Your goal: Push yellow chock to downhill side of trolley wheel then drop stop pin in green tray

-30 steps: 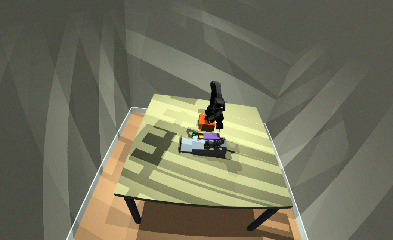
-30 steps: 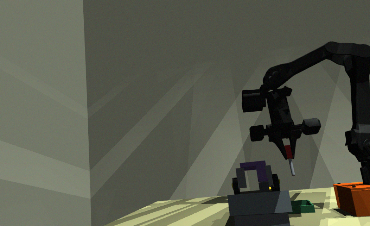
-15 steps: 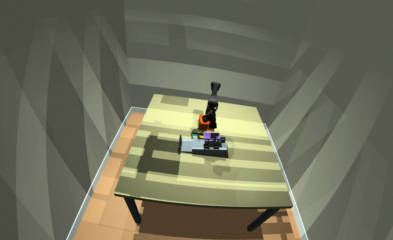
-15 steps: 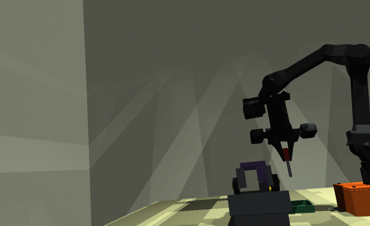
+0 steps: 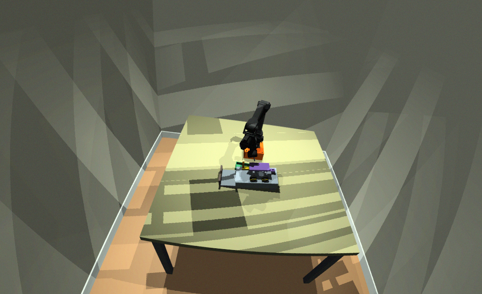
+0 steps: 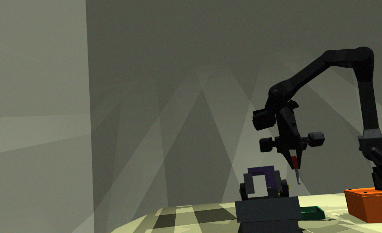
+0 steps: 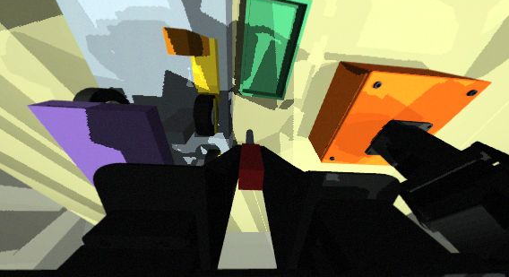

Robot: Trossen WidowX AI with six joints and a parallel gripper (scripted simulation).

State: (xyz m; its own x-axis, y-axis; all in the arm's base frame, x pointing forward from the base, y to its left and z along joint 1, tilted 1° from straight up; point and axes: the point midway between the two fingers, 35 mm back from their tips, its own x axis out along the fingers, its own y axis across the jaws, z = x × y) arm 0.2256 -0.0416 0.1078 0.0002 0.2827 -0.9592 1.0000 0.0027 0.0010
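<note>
The yellow chock lies 50 mm ahead of my gripper tip, 40 mm to the right of it and 60 mm below it. From my gripper tip the other things lie so: brown end wall (110 mm ahead, 210 mm to the right, 110 mm below); trolley (100 mm ahead, 40 mm to the left, 40 mm below); red-headed stop pin (right at my gripper tip).
</note>
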